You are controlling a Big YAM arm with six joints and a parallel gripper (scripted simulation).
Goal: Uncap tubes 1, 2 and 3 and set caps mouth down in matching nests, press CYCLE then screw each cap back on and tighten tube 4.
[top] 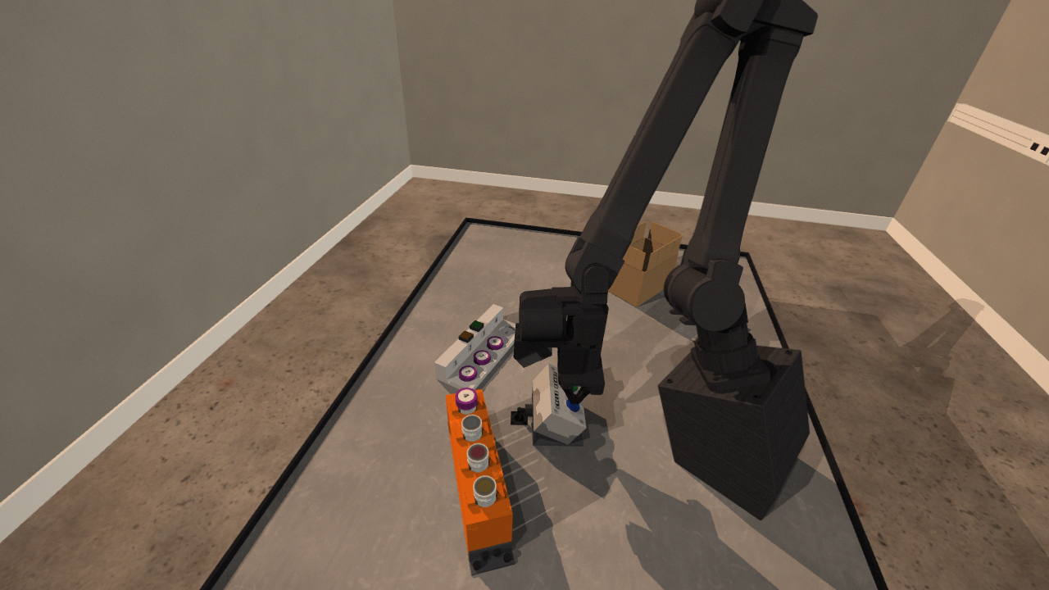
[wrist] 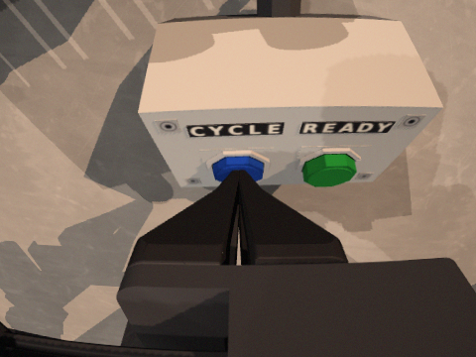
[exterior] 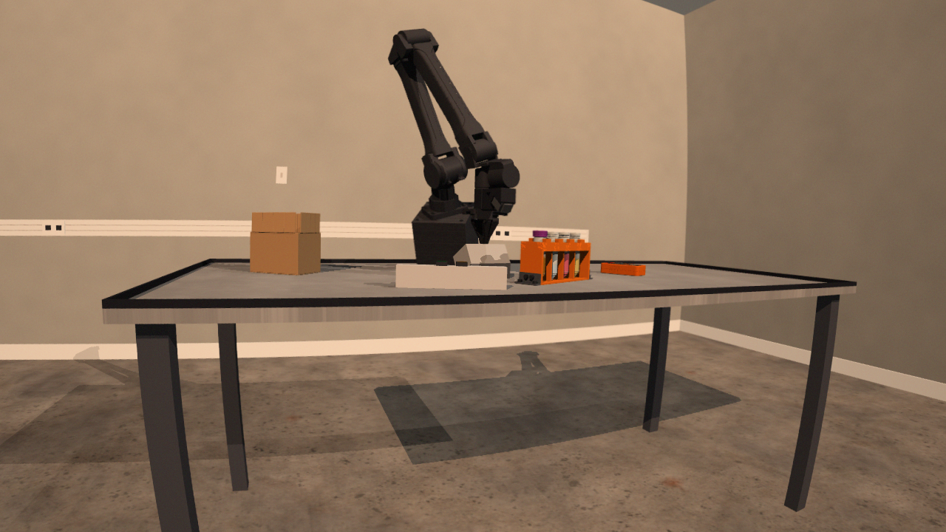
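Now: hand 1 cm above the blue key. Also, from my hand: green key (4 cm to the right, 1 cm below); then key housing (3 cm to the right, 3 cm below, 2 cm ahead); then cardboard box (47 cm to the right, 21 cm behind, 1 cm below).
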